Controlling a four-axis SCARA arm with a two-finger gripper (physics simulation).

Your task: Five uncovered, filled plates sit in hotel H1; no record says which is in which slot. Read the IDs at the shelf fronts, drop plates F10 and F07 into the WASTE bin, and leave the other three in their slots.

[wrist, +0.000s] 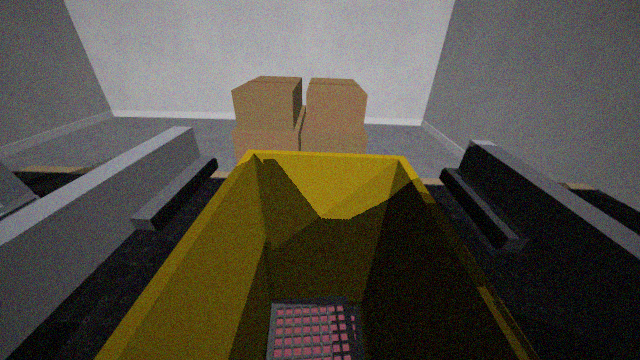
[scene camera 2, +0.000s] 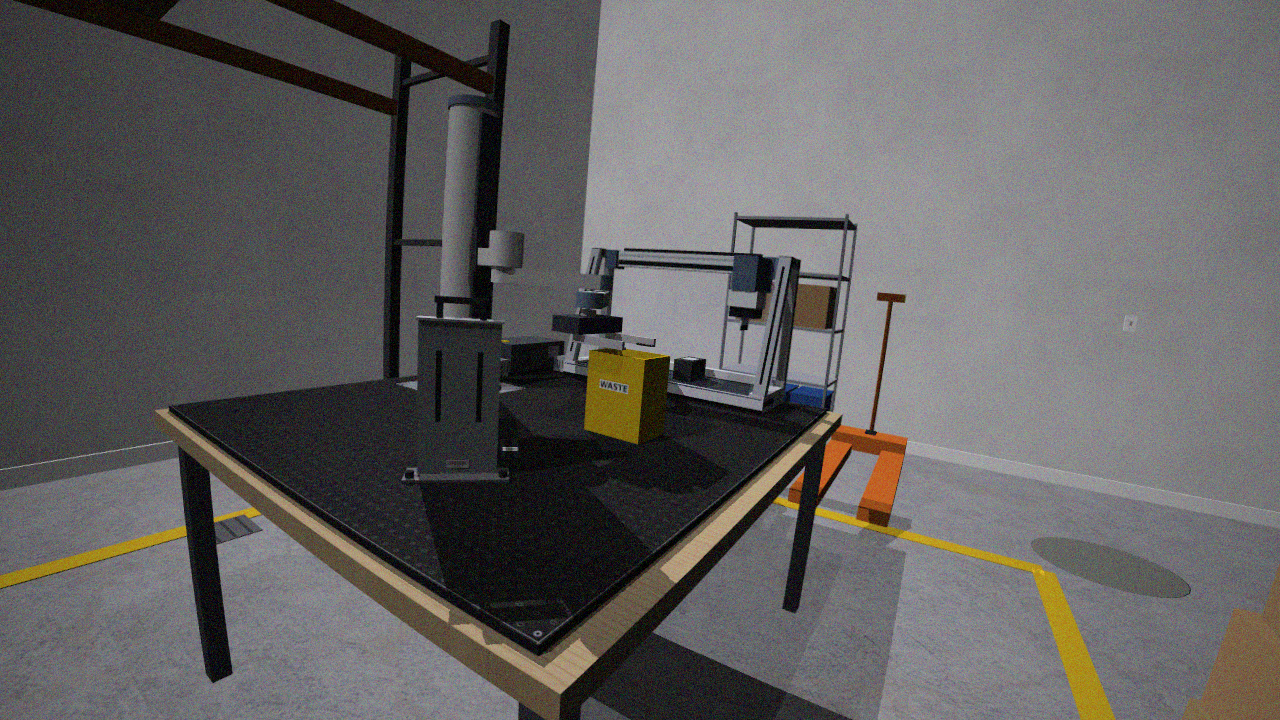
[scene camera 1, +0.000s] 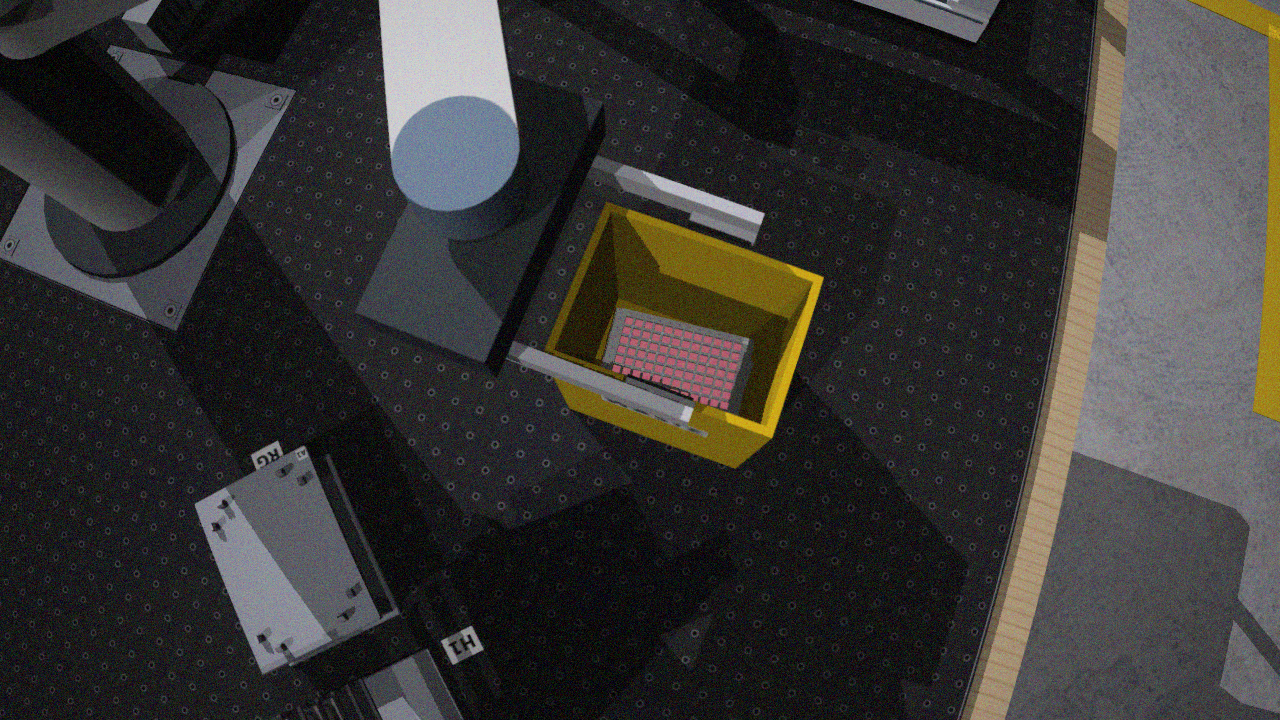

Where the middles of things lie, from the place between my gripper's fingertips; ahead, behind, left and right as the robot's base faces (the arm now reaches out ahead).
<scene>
The H1 tag [scene camera 1: 465, 643] lies 13 cm behind my hand, 29 cm to the right of it and 22 cm below it. From my hand the other things lie so: dark box [scene camera 2: 541, 345] (79 cm behind, 43 cm to the left, 17 cm below); then hotel H1 [scene camera 2: 457, 436] (9 cm behind, 46 cm to the right, 8 cm below).
</scene>
